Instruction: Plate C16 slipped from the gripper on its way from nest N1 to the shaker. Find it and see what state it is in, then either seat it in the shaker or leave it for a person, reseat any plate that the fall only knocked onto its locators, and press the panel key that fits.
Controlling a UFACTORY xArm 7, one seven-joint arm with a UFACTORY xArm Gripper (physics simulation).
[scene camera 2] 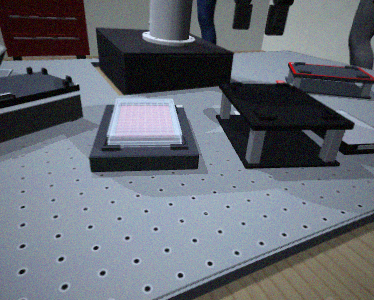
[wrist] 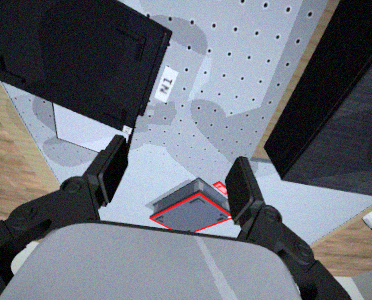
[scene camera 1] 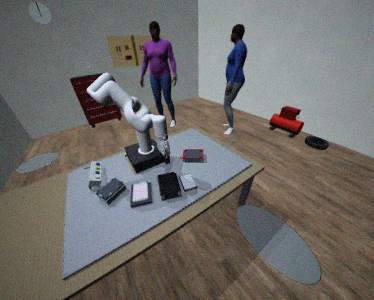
Scene:
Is the gripper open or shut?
Open.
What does the gripper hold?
Nothing.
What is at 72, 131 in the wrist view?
A white plate.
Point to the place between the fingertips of the gripper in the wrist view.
At 180, 159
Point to a shaker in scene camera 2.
At 42, 100

